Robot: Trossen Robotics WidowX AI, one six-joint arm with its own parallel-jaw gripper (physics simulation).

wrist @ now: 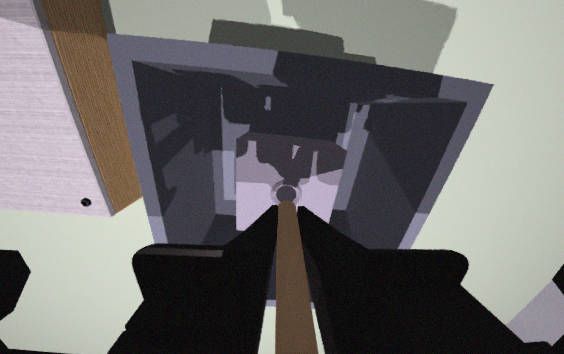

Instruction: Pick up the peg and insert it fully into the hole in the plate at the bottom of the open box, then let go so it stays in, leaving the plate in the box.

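Places are measured from the arm's base along level axes (x left, y up, z ahead), in millimetres.
Pixels of known places: gripper, fingertip midpoint: (287,211).
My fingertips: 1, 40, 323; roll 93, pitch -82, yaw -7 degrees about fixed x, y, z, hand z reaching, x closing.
Ahead of a thing's pixels: the offset from my fingertips to its top centre, as dx, dy, dz. "spot": to the spot under its first point.
A long brown peg {spot: +1, +51, +0} (292,280) runs from the bottom edge of the wrist view up to the middle. My gripper (287,211) is shut on the peg, one black finger on each side. The peg's far end shows just past the fingertips. The open box {spot: +83, +6, -74} (165,42) is grey-blue, and its inside is partly in shadow. The pale plate {-5, -31, +1} (255,200) lies at the bottom of the box. The round hole {spot: -13, -51, +4} (286,194) with a light ring shows in the plate, right beside the peg's tip in the view. Whether the tip touches the plate cannot be told.
A large block with a pale striped top (40,125) and a wooden side (90,105) stands left of the box. A small dark round spot (86,202) shows near its corner. Part of a pale lilac thing (540,315) shows at the lower right. Shadows fall behind the box.
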